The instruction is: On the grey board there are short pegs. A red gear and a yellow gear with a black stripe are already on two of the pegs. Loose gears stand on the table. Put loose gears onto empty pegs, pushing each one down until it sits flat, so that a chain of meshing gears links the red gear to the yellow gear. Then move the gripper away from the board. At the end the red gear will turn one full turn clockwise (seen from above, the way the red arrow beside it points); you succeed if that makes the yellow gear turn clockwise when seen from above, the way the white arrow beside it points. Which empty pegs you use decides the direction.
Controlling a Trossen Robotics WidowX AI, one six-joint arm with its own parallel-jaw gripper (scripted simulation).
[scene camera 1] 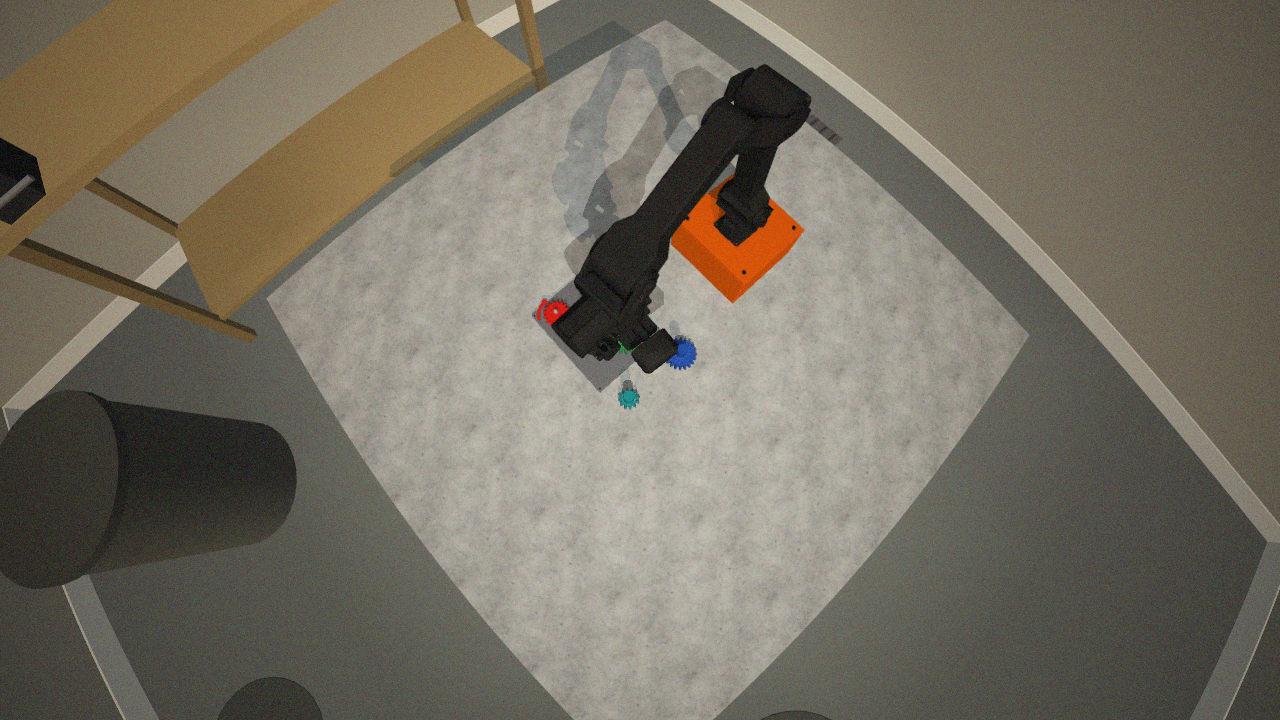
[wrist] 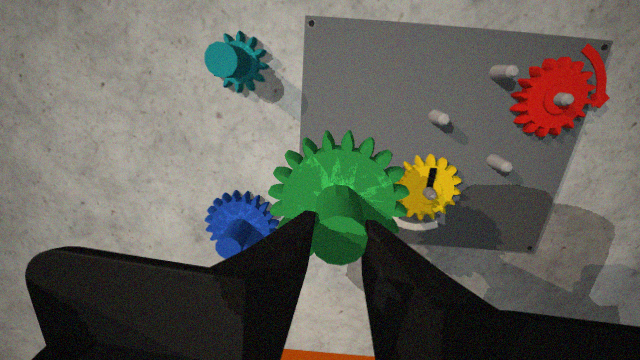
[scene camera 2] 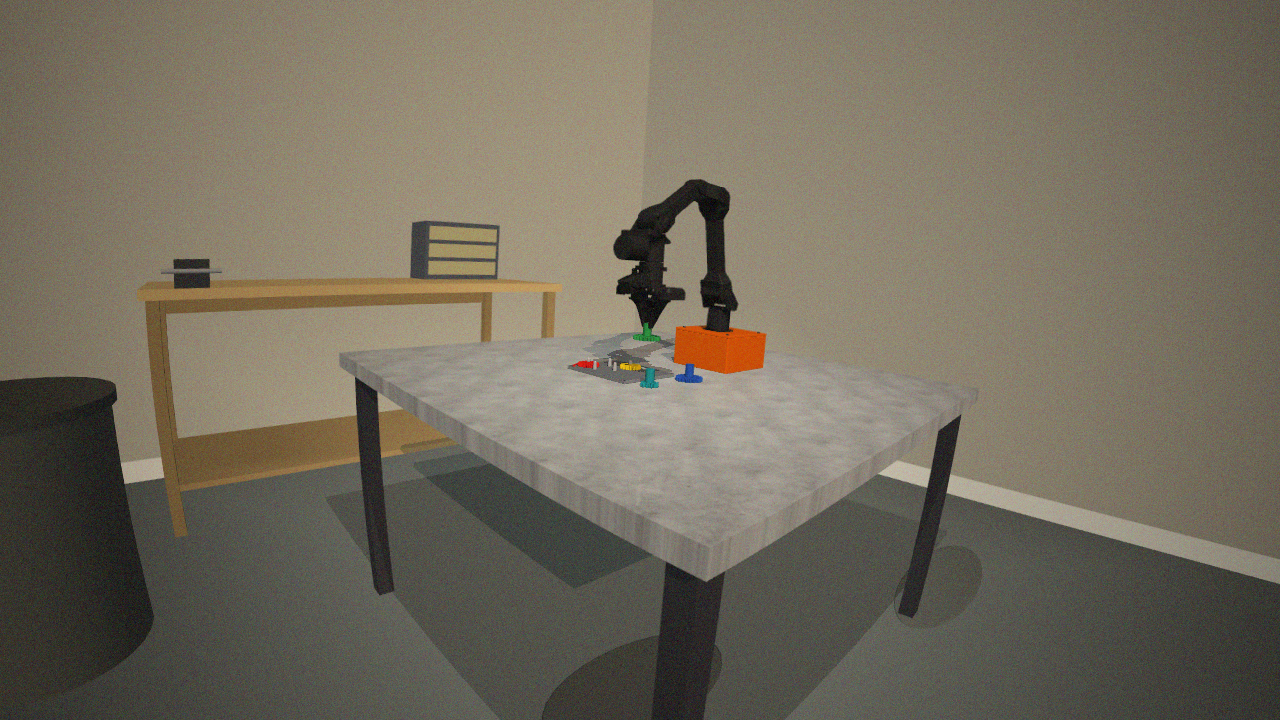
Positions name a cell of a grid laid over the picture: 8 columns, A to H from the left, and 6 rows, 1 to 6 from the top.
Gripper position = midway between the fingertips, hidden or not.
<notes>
My gripper (scene camera 1: D3) carries a green gear (wrist: E4). Further things: a blue gear (wrist: C4).
My gripper also shows in the wrist view (wrist: E4) and in scene camera 2 (scene camera 2: E3).
</notes>
